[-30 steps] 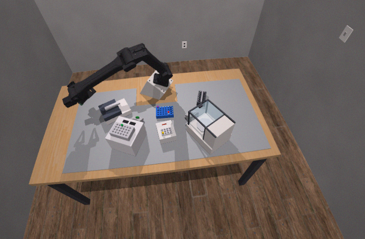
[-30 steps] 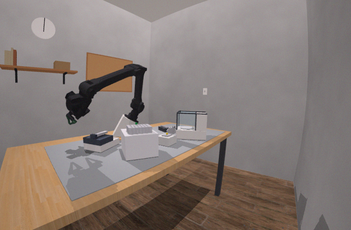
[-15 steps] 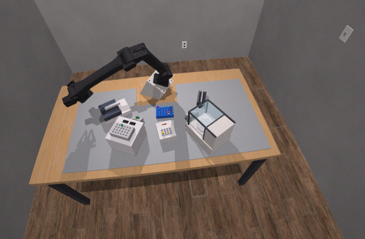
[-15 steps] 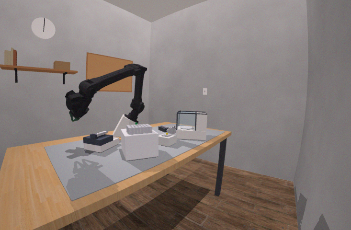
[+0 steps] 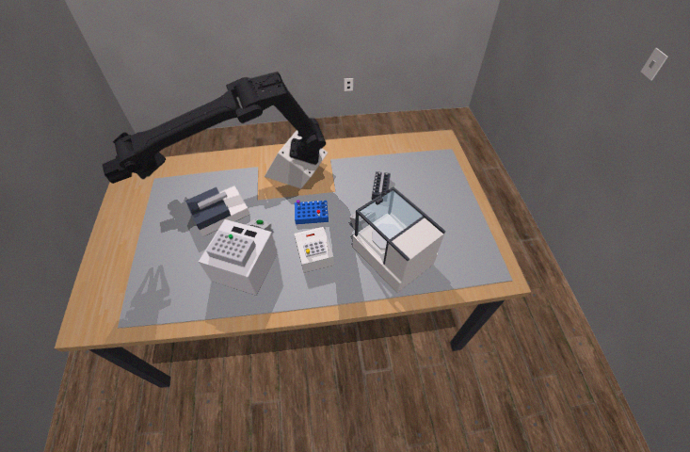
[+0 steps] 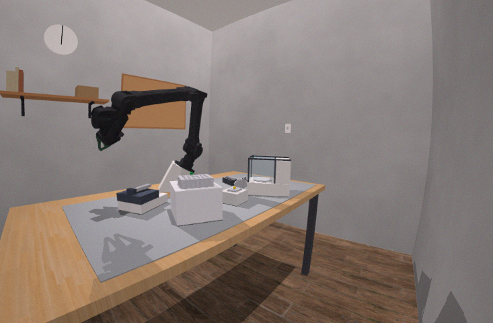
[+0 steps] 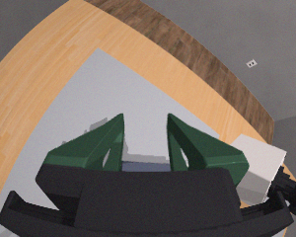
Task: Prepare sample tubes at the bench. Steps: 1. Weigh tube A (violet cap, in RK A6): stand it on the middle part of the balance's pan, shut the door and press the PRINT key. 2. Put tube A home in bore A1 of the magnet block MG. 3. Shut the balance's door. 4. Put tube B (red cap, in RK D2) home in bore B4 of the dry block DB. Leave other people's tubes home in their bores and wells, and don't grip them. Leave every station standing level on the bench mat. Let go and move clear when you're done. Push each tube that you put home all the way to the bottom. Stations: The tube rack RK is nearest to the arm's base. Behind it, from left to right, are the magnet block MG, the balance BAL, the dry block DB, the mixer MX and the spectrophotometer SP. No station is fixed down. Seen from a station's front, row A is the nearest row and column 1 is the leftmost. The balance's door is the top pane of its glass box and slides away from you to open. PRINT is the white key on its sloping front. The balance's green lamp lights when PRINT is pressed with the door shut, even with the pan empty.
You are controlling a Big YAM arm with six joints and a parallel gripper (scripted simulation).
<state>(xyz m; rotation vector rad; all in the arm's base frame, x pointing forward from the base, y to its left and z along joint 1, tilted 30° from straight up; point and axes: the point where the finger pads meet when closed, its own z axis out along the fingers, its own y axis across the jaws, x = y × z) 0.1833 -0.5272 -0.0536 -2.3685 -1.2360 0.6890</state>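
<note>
Right now my hand is 80 cm to the right of the balance door, 13 cm short of it and 7 cm above it. The rest, counted from my hand: spectrophotometer 22 cm below, 16 cm to the left, 1 cm ahead; then yellow-capped tube 55 cm to the left, 22 cm below, 22 cm ahead; then tube rack 53 cm to the left, 27 cm below.
</note>
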